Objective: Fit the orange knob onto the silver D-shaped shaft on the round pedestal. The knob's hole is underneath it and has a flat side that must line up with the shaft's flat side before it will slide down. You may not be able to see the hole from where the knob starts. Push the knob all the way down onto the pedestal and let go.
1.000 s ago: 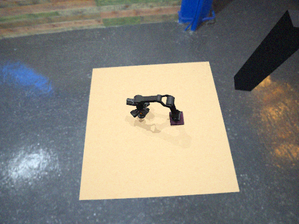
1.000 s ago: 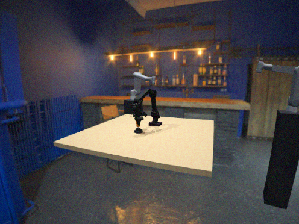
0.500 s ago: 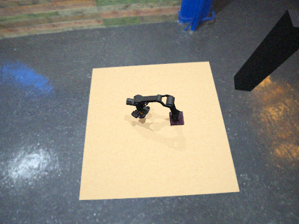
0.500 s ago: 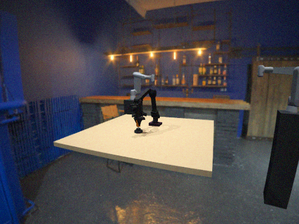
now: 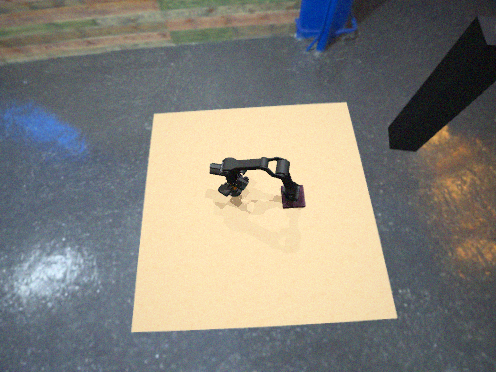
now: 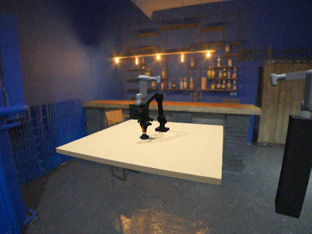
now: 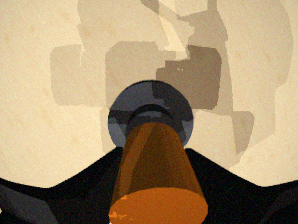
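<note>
Now: the round dark pedestal 4 cm below my gripper tip. Also, from my gripper tip: orange knob (3 cm above).
</note>
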